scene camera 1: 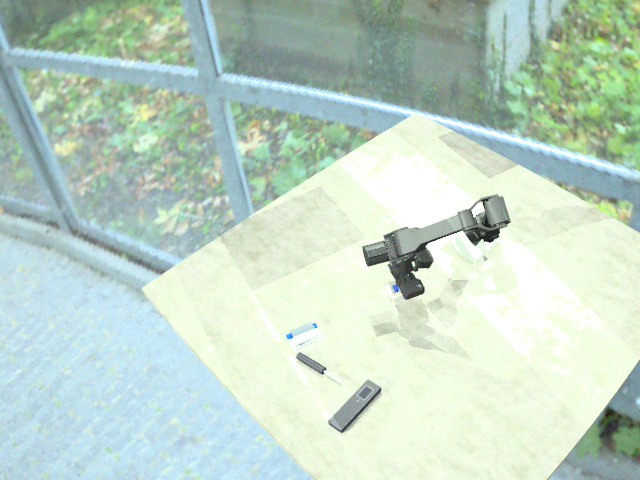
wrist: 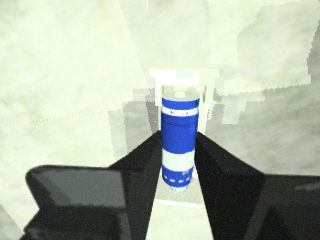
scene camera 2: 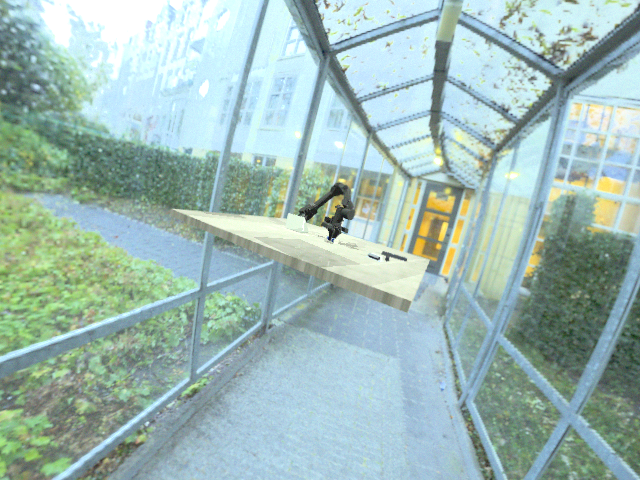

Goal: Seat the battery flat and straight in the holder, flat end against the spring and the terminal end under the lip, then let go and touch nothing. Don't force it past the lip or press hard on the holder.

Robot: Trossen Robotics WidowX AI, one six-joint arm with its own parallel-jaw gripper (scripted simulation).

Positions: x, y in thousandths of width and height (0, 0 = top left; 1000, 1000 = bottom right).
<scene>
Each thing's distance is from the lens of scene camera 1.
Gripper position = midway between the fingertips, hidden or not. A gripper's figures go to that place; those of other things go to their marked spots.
gripper (scene camera 1: 629, 599): 1.74 m
dark remote (scene camera 1: 551, 851): 1.50 m
</scene>
